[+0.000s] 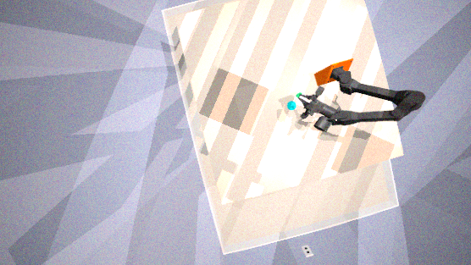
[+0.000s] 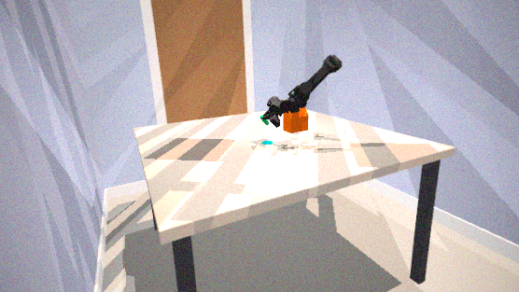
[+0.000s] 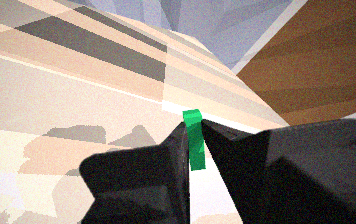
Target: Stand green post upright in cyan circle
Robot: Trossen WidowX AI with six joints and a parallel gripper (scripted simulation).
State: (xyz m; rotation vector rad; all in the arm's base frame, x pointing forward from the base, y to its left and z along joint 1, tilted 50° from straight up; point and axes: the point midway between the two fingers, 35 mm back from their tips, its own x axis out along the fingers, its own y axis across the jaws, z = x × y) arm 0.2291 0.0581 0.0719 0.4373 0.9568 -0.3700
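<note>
Now: the cyan circle 5 cm to the left of my gripper tip and 13 cm below it. From my gripper tip the other things lie so: green post 1 cm behind, 2 cm below.
</note>
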